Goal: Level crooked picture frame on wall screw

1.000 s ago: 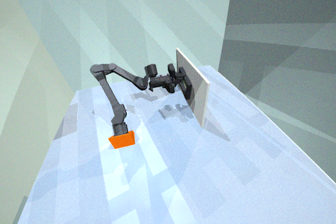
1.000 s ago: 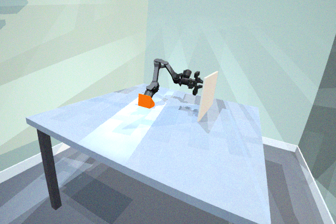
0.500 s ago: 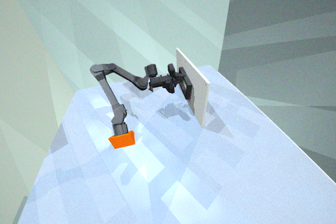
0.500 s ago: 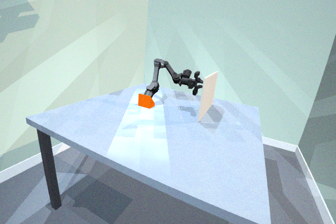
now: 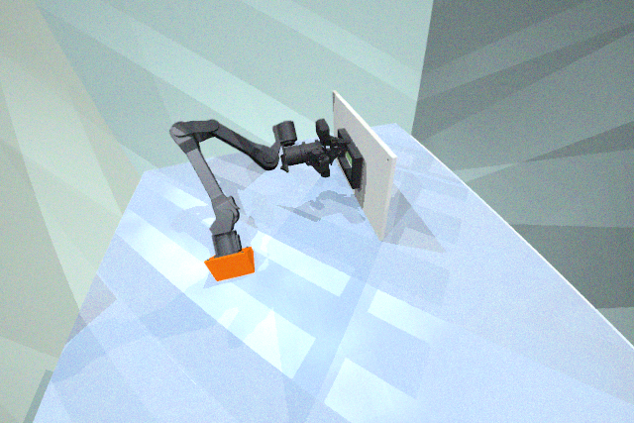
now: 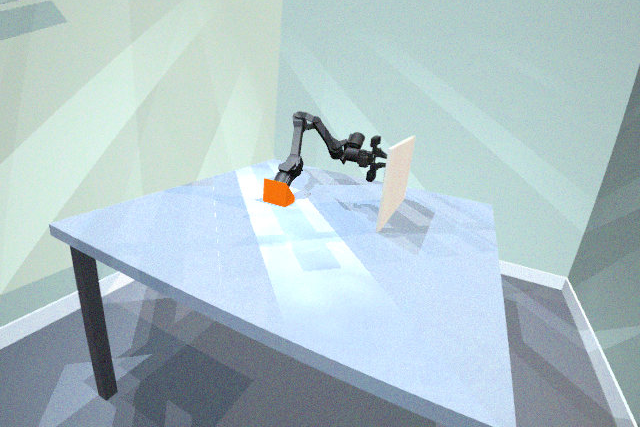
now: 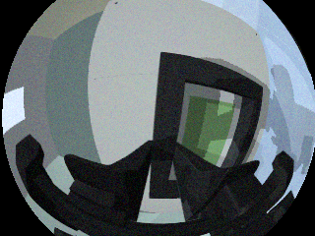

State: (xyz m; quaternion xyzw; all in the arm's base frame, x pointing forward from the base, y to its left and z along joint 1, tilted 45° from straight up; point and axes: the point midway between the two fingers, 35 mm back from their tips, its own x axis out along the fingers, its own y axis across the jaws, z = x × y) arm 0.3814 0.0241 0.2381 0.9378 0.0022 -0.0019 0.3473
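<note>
Now: the picture frame 50 mm below my gripper tip, 10 mm to the left of it and 10 mm ahead of it. Also, from my gripper tip: wall board 60 mm below, 20 mm ahead, 10 mm to the left.
</note>
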